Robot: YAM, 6 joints.
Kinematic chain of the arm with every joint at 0, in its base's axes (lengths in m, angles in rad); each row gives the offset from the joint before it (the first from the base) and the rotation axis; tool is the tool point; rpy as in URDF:
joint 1: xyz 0 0 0.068 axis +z
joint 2: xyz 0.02 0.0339 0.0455 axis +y
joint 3: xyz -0.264 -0.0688 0 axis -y
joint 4: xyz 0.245 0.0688 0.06 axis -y
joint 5: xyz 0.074 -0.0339 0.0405 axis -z
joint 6: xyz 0.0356 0 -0.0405 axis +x
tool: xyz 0 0 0 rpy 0 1.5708 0
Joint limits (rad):
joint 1: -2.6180..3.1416
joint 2: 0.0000..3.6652
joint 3: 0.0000..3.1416
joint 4: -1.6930..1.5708
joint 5: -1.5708..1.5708
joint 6: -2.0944..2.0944
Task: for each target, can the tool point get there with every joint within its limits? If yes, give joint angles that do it. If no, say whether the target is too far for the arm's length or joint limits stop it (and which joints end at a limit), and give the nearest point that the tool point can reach.
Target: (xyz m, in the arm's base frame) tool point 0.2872 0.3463 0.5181
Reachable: yes | joints 0.9481 2.3634 2.6745 0.9707 1.0747 0.8404
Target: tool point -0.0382 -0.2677 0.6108
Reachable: yes | joints -1.7840 1.5346 2.1555 -0.2031 -0.5743 -1.1206
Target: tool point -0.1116 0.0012 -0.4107
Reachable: no: joint limits stop it (at a limit: joint 2) | nearest point -0.1293 0.0014 -0.3601 | short by 0.054 m
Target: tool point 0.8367 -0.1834 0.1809
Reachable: no: too far | nearest point 0.6289 -0.1378 0.1638 | short by 0.213 m
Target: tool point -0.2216 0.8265 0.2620
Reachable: no: too far | nearest point -0.1648 0.6145 0.2230 | short by 0.223 m
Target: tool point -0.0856 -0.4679 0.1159
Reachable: yes | joints -1.7275 2.2279 1.4056 0.1400 0.3286 -0.2578
